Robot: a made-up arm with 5 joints.
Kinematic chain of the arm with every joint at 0, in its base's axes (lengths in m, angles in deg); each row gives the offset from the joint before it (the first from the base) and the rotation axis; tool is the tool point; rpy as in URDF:
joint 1: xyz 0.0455 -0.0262 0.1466 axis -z
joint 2: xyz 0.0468 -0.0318 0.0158 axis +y
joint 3: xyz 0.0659 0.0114 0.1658 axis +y
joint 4: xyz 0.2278 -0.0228 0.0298 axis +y
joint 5: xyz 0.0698 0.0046 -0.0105 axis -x
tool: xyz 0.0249 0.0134 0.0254 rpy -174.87 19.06 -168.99
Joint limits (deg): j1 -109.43..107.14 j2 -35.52..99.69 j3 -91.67..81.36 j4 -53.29..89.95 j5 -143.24..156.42
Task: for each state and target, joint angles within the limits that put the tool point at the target. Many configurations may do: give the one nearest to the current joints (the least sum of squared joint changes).
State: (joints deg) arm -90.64 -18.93 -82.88 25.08 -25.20
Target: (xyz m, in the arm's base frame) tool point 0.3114 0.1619 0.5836
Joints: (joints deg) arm -42.47 11.55 -63.43 12.28 -32.14
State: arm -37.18 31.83 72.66 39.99 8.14
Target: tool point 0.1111 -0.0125 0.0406
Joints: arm -29.71 17.34 81.36 69.67 10.96
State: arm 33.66 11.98 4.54 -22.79 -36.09
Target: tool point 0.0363 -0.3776 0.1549
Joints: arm 84.24 -10.00 57.53 -16.14 -39.53
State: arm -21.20 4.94 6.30 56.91 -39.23
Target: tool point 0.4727 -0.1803 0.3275
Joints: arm 14.14 10.04 -15.92 40.65 -40.78
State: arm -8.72 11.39 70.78 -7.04 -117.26
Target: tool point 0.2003 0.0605 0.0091
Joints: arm -51.54 1.56 81.36 6.25 -120.91
